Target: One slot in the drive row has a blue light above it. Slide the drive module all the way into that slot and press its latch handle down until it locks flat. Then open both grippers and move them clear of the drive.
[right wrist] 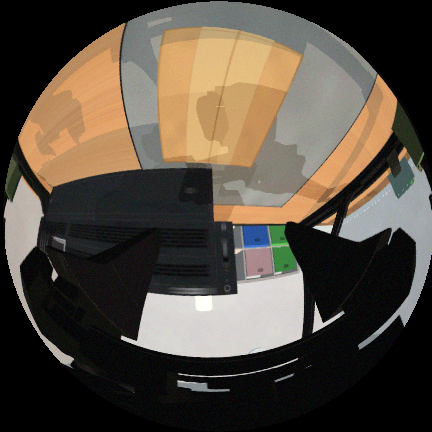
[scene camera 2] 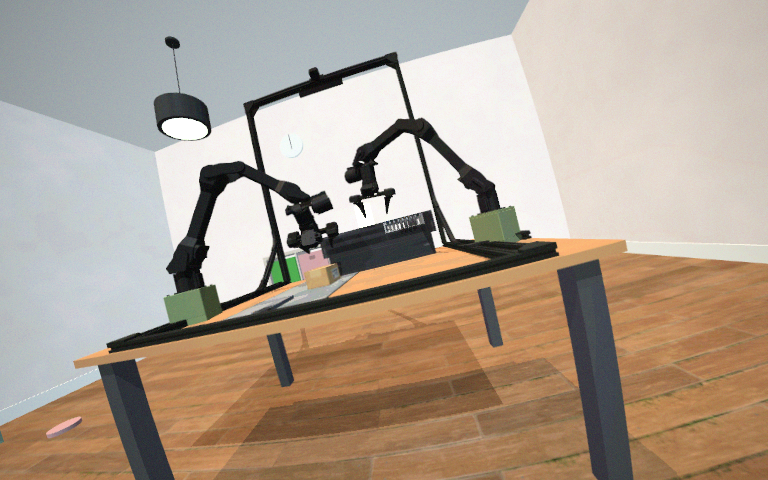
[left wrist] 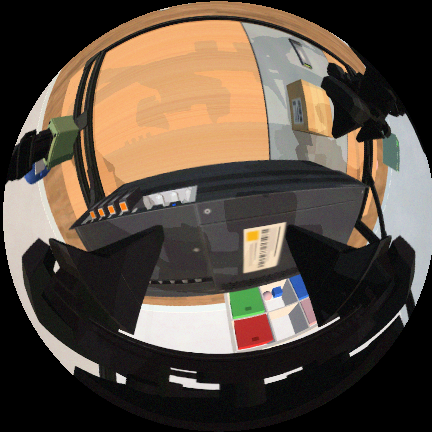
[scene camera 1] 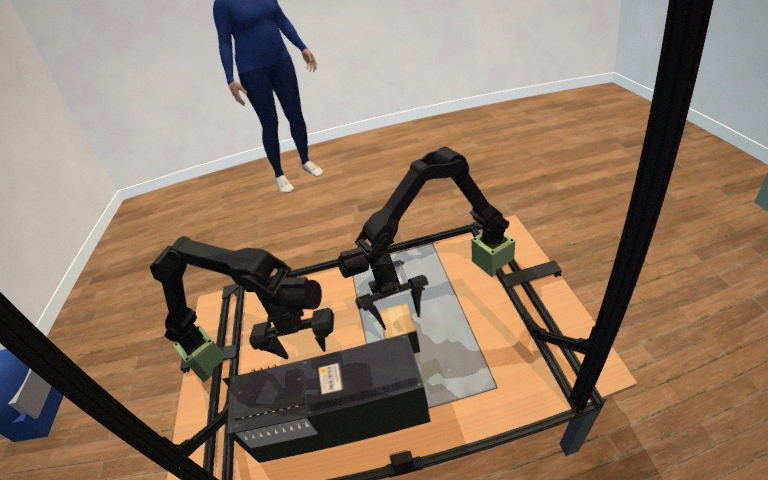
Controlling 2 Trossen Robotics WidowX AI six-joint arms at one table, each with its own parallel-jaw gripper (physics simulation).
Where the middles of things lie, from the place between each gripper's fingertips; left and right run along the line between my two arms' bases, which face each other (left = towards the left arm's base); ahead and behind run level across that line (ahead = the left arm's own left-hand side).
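From my right hand, the tan cardboard box (scene camera 1: 397, 319) is 6 cm ahead and 9 cm below, and there's a grey mat (scene camera 1: 452, 366) that's 11 cm ahead of that hand, 5 cm to the right of it and 12 cm below it.
If you go from my left hand instead, the tan cardboard box is 24 cm to the right, 11 cm ahead and 17 cm below. The grey mat is 30 cm to the right of my left hand, 16 cm ahead of it and 21 cm below it.
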